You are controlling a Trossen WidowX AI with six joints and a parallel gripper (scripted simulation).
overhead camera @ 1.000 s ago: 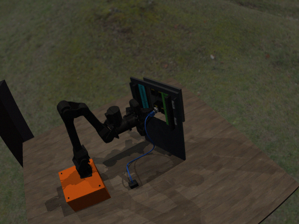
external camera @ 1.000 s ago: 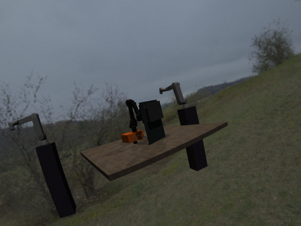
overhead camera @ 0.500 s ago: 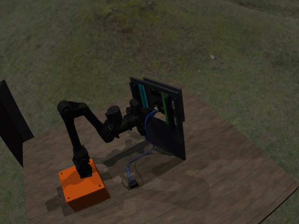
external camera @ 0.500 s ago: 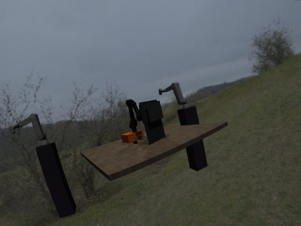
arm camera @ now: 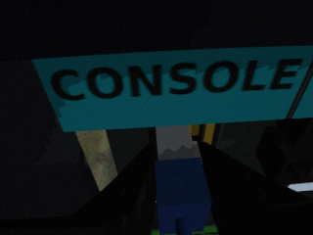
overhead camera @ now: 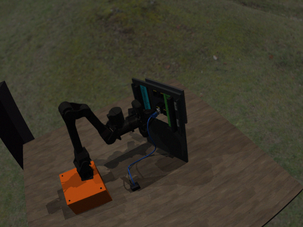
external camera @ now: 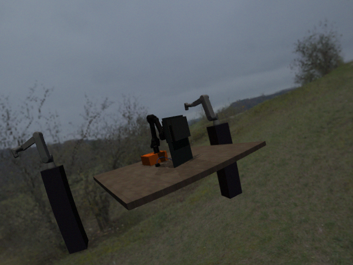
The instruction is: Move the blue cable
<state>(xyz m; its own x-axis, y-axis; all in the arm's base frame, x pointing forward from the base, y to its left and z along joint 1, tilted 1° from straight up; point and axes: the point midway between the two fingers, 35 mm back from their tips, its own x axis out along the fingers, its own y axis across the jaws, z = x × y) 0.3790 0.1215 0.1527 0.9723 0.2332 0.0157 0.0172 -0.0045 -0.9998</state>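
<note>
Now: the blue plug right at my gripper tip. Round my gripper tip: black anchor block (20 cm behind, 20 cm to the right, 24 cm below).
</note>
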